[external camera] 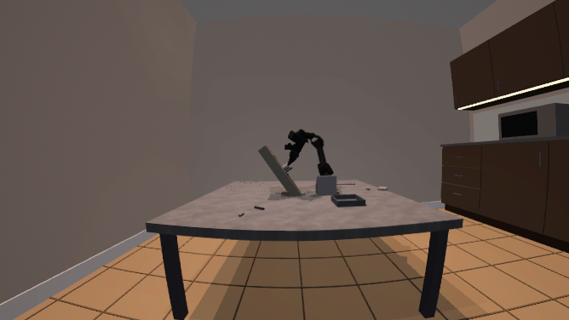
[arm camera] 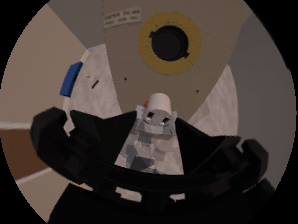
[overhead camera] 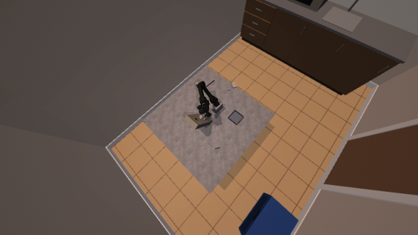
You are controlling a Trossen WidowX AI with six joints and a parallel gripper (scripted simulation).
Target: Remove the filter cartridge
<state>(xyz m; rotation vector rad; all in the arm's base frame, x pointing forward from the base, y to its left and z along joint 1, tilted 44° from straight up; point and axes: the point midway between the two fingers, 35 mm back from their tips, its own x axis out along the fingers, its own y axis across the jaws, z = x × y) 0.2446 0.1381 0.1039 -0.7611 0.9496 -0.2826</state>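
The round filter cartridge is 10 mm below my gripper tip and 10 mm ahead of it. Also, from my gripper tip: dark square tray 360 mm behind, 250 mm to the left, 190 mm below; then tan service panel 50 mm ahead, 30 mm below; then small tan block 710 mm behind, 190 mm below, 130 mm to the right.
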